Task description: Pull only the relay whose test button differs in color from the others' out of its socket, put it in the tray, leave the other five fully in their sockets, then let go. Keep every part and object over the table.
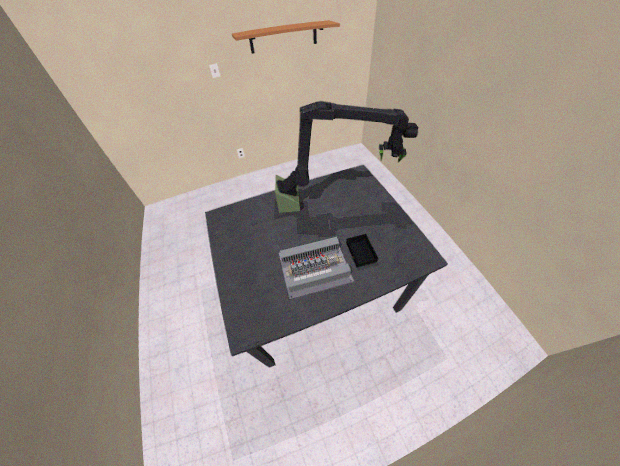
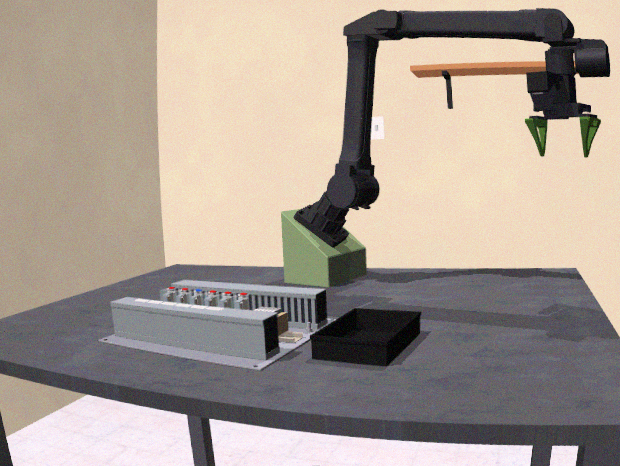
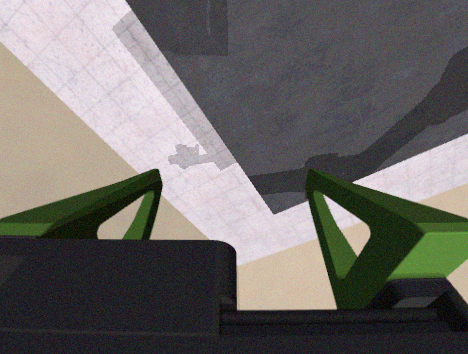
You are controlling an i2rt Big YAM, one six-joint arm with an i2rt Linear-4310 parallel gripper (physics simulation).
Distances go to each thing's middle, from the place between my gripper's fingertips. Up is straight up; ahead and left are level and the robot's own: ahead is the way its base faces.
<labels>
Now: hand 54 cm to the left of the grey panel (image 2: 285, 347), 36 cm short of it and 27 cm above it.
</labels>
